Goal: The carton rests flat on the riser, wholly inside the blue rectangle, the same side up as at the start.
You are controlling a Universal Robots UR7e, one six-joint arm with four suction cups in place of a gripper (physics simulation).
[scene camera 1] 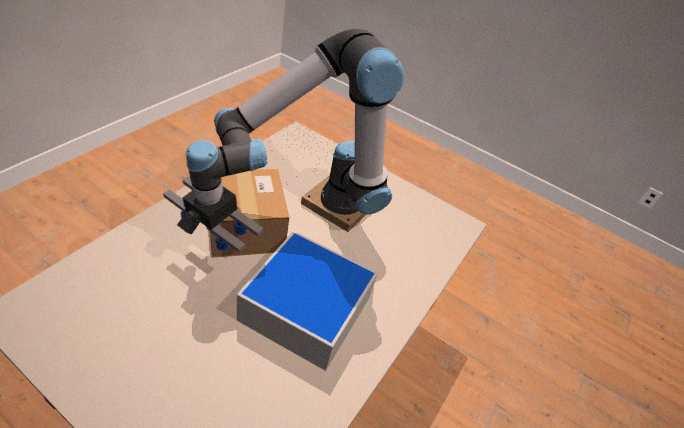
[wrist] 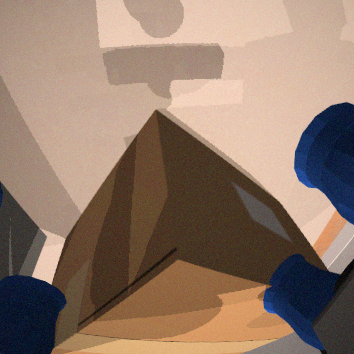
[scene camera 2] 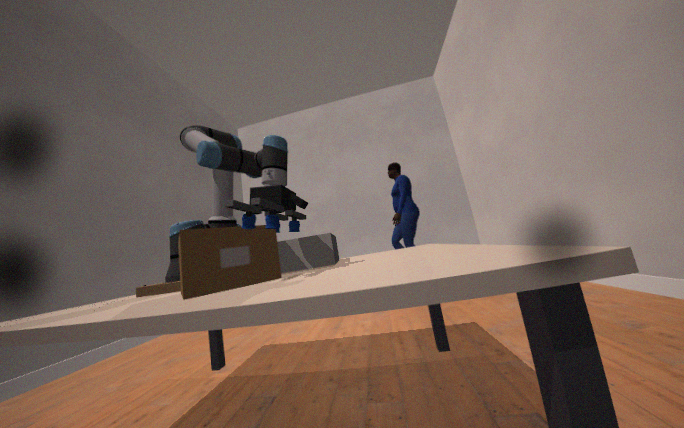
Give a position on the suction head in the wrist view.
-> At 299, 290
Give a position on a brown carton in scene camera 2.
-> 211, 260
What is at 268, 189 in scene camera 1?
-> A brown carton.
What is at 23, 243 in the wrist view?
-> A grey riser.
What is the suction head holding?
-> A brown carton.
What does the grey riser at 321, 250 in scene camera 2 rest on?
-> The table.
